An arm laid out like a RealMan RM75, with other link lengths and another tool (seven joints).
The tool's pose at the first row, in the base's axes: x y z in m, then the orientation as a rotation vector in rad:
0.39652, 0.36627, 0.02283, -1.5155, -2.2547, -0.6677
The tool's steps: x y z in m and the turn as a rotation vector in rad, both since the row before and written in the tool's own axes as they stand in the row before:
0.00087, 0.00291, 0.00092, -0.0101, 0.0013, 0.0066
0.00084, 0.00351, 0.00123, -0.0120, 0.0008, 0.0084
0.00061, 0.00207, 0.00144, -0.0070, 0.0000, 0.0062
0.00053, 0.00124, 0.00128, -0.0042, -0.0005, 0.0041
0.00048, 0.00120, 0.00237, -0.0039, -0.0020, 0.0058
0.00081, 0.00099, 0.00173, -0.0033, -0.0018, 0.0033
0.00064, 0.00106, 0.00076, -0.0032, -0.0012, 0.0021
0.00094, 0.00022, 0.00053, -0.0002, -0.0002, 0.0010
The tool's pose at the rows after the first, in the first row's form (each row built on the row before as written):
0.39888, 0.36838, 0.02308, -1.5261, -2.2477, -0.6790
0.40183, 0.37080, 0.02319, -1.5397, -2.2393, -0.6918
0.40354, 0.37270, 0.02274, -1.5493, -2.2335, -0.6986
0.40452, 0.37419, 0.02222, -1.5558, -2.2300, -0.7023
0.40550, 0.37624, 0.02077, -1.5649, -2.2260, -0.7042
0.40618, 0.37812, 0.01998, -1.5710, -2.2241, -0.7062
0.40697, 0.37934, 0.01991, -1.5755, -2.2229, -0.7088
0.40687, 0.38043, 0.02001, -1.5767, -2.2221, -0.7086

